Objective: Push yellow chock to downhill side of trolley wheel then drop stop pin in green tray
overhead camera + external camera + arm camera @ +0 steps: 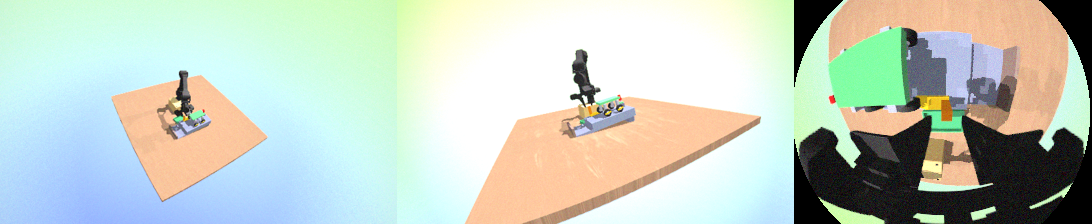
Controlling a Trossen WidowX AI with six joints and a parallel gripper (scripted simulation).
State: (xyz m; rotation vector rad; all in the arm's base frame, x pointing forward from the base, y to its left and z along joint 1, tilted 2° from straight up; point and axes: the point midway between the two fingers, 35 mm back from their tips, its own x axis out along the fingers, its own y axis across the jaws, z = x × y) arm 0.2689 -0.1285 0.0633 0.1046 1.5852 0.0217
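My gripper tip is 40 mm above the yellow chock and 30 mm to the right of it. The rest, counted from my gripper tip: grey ramp 100 mm to the left, 80 mm below, 70 mm ahead; then trolley 110 mm to the left, 70 mm ahead, 10 mm below; then green tray 130 mm below, 70 mm behind, 20 mm to the left.
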